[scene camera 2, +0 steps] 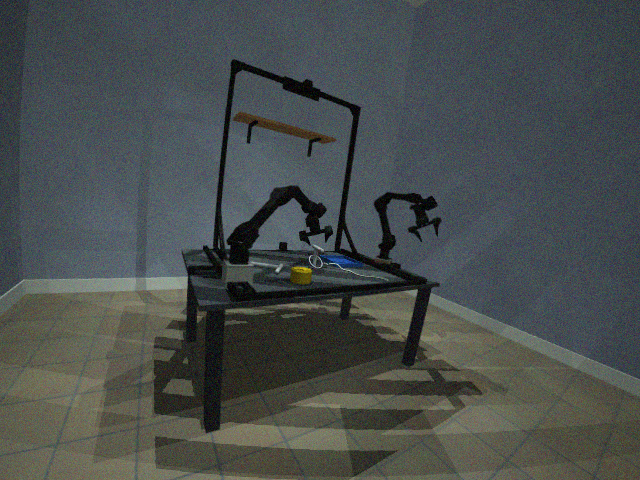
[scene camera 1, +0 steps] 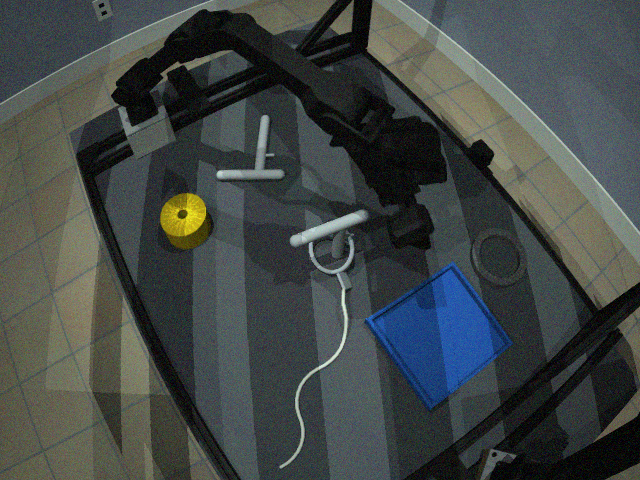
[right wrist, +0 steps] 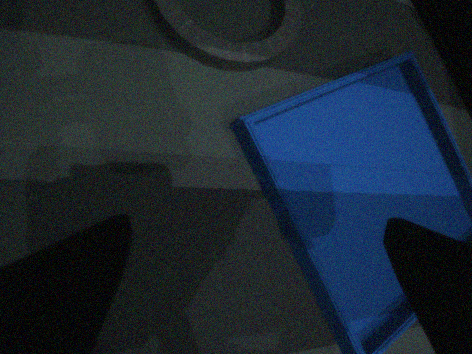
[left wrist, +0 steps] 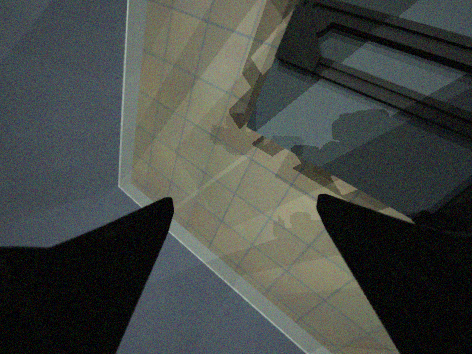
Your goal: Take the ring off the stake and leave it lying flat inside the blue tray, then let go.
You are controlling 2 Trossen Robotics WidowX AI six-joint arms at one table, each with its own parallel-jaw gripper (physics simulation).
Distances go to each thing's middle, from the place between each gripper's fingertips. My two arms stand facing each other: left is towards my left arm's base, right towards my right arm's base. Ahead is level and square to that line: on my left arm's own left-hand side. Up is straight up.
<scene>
I see the stake (scene camera 1: 337, 227) 110 mm ahead of my right hand, 100 mm to the right of it and 80 mm below it. From my right hand the other things lie so: yellow spool (scene camera 1: 184, 218) (260 mm ahead, 320 mm to the right, 80 mm below); blue tray (scene camera 1: 440, 334) (70 mm ahead, 140 mm to the left, 90 mm below).
The blue tray is 40 cm behind my left hand, 28 cm to the right of it and 21 cm below it. From my left hand the other things lie so: yellow spool (21 cm behind, 74 cm to the right, 20 cm below); then stake (36 cm behind, 52 cm to the right, 20 cm below).
</scene>
